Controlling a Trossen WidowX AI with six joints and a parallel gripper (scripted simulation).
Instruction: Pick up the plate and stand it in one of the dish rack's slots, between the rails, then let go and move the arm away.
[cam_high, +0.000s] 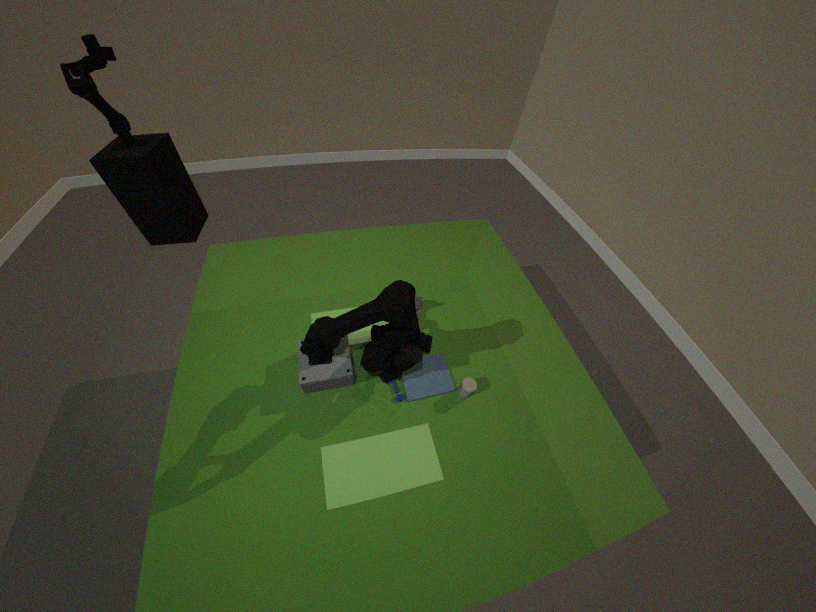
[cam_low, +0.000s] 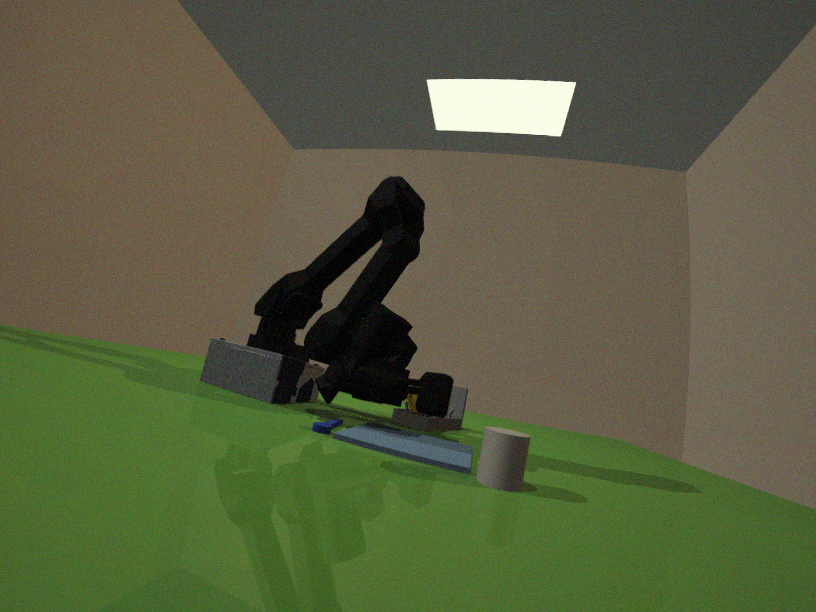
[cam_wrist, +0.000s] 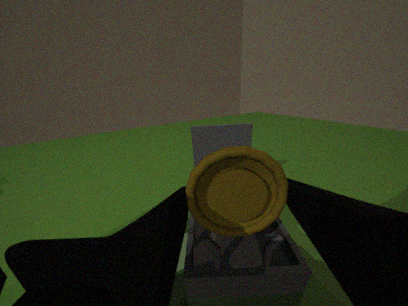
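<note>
Now: the yellow plate 1 cm to the right of my gripper tip. Round my gripper tip: blue flat board: 4 cm ahead, 18 cm to the right, 5 cm below; then dish rack: 1 cm ahead, 2 cm to the left, 3 cm below; then blue spoon: 6 cm behind, 22 cm to the right, 5 cm below.
</note>
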